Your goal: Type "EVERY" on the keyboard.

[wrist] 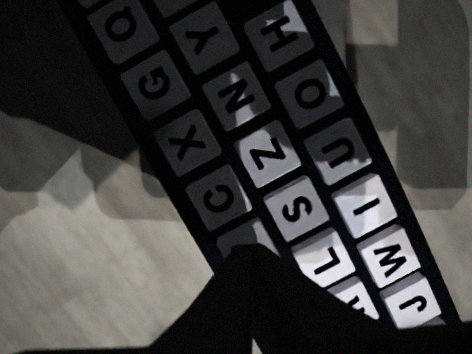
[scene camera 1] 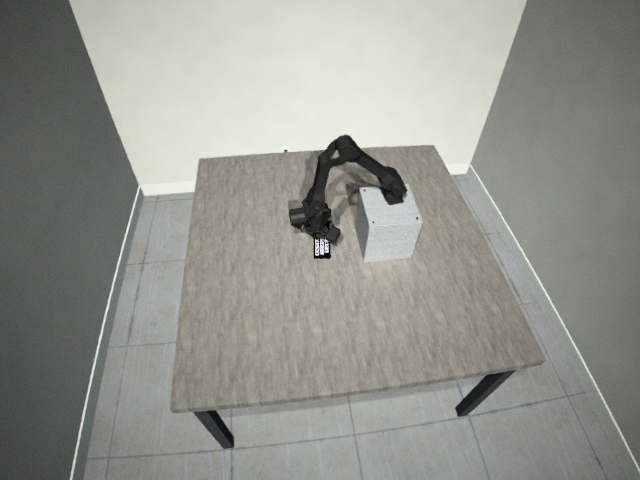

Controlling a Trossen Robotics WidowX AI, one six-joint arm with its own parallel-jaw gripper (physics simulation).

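Places are measured from the arm's base along level axes (x ahead, y left, z up), in centimetres.
Pixels of known places: gripper, fingertip midpoint: (wrist: pixel 248 257) (scene camera 1: pixel 317 238); arm's base, origin of the base link: (scene camera 1: pixel 393 198).
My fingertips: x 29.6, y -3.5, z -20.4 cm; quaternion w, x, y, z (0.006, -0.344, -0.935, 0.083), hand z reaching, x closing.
Note:
Ahead of a thing's pixels: the offset from my fingertips to its top centre. Level surfaces: height alone.
The black keyboard {dx -2.2, dy -0.6, dz -0.1 cm} (scene camera 1: pixel 322 256) (wrist: pixel 227 150) with pale letter keys lies on the table, partly under the arm in the scene view. In the wrist view it runs diagonally, with the Y key {dx -3.5, dy -5.8, dz -0.1 cm} (wrist: pixel 204 40) at the upper middle and part of the R key {dx -1.2, dy +3.7, dz -0.1 cm} (wrist: pixel 359 303) at the lower right. No readable E shows there. My gripper (scene camera 1: pixel 321 238) (wrist: pixel 248 257) is shut and empty. Its tips cover part of the key {dx -0.1, dy -0.1, dz -0.1 cm} (wrist: pixel 245 242) just below the C key {dx -0.6, dy -2.0, dz -0.1 cm} (wrist: pixel 218 197), hiding its letter. Whether they touch it cannot be told.
A pale grey box (scene camera 1: pixel 390 240) stands on the wooden table {dz -1.9 cm} (scene camera 1: pixel 330 330), to the right of the keyboard, with the arm's base on its top. The arm arches from there toward the keyboard. Walls rise behind and at both sides.

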